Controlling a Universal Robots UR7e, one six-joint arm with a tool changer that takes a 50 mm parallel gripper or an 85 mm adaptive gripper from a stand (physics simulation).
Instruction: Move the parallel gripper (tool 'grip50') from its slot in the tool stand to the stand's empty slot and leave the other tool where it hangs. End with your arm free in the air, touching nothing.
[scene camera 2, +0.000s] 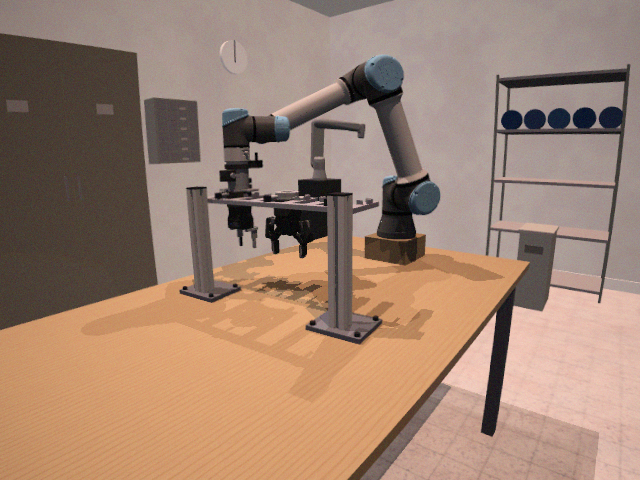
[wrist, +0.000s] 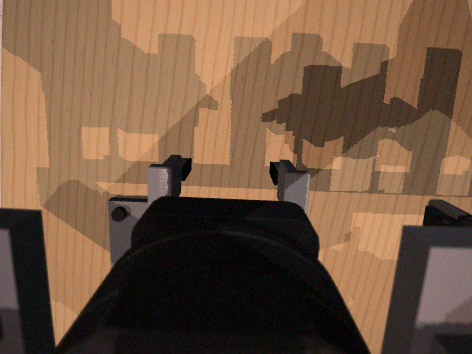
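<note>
A tool stand (wrist: 423, 305) is visible. So is a parallel gripper (scene camera 2: 240, 217); the wrist view contains the parallel gripper (wrist: 198, 268) too.
</note>
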